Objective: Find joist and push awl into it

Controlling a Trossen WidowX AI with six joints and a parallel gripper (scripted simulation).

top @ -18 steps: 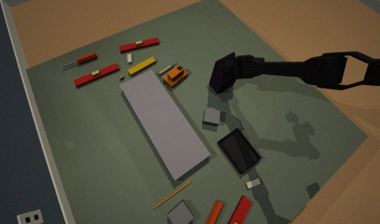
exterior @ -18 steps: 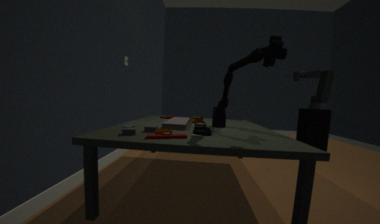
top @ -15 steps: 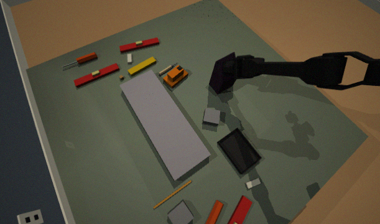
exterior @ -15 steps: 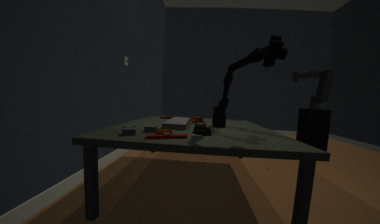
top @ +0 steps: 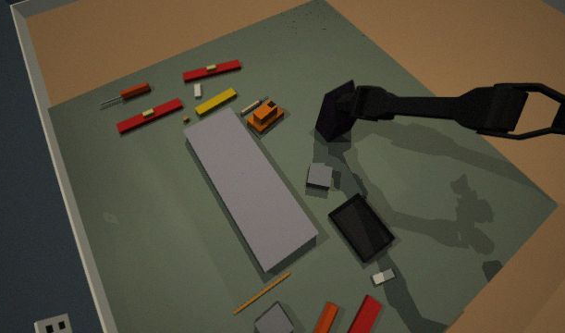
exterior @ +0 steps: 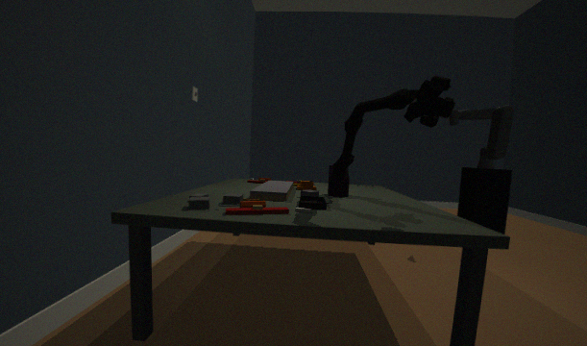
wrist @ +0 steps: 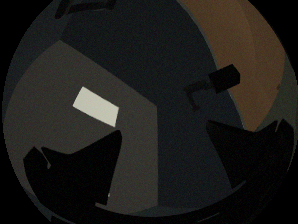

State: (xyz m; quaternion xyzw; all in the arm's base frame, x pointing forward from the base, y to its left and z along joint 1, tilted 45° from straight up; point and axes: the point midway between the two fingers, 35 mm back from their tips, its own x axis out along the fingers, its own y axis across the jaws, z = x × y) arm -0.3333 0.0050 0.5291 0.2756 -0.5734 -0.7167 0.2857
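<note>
The orange stud finder lies 60 cm ahead of my gripper tip, 50 cm to the right of it and 44 cm below it. The rest, counted from my gripper tip: pale-handled pointed tool 61 cm ahead, 57 cm to the right, 47 cm below; thin orange stick 86 cm ahead, 48 cm below, 1 cm to the left; dark tray 52 cm ahead, 47 cm below, 2 cm to the right.
</note>
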